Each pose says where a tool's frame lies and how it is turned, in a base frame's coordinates. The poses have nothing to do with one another.
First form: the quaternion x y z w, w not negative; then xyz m.
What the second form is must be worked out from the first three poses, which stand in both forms.
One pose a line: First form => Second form
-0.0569, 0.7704, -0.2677, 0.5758, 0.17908, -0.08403, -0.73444 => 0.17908, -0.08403, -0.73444, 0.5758, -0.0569, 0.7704, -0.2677
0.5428, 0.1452, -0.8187, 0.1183, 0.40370, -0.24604, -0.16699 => 0.40370, -0.24604, -0.16699, 0.1183, 0.5428, 0.1452, -0.8187
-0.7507, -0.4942, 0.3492, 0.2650, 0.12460, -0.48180, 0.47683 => 0.12460, -0.48180, 0.47683, 0.2650, -0.7507, -0.4942, 0.3492
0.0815, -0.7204, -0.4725, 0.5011, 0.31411, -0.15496, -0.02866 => 0.31411, -0.15496, -0.02866, 0.5011, 0.0815, -0.7204, -0.4725
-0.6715, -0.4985, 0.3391, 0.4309, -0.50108, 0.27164, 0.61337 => -0.50108, 0.27164, 0.61337, 0.4309, -0.6715, -0.4985, 0.3391
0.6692, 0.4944, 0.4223, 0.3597, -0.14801, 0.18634, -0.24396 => -0.14801, 0.18634, -0.24396, 0.3597, 0.6692, 0.4944, 0.4223
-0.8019, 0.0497, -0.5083, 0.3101, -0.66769, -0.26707, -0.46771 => -0.66769, -0.26707, -0.46771, 0.3101, -0.8019, 0.0497, -0.5083
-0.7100, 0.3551, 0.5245, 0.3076, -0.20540, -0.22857, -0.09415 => -0.20540, -0.22857, -0.09415, 0.3076, -0.7100, 0.3551, 0.5245
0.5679, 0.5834, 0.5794, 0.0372, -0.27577, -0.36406, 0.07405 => -0.27577, -0.36406, 0.07405, 0.0372, 0.5679, 0.5834, 0.5794
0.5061, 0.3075, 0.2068, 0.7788, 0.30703, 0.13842, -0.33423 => 0.30703, 0.13842, -0.33423, 0.7788, 0.5061, 0.3075, 0.2068
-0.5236, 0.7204, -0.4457, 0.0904, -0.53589, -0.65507, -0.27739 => -0.53589, -0.65507, -0.27739, 0.0904, -0.5236, 0.7204, -0.4457
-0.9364, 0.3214, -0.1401, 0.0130, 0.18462, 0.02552, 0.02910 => 0.18462, 0.02552, 0.02910, 0.0130, -0.9364, 0.3214, -0.1401
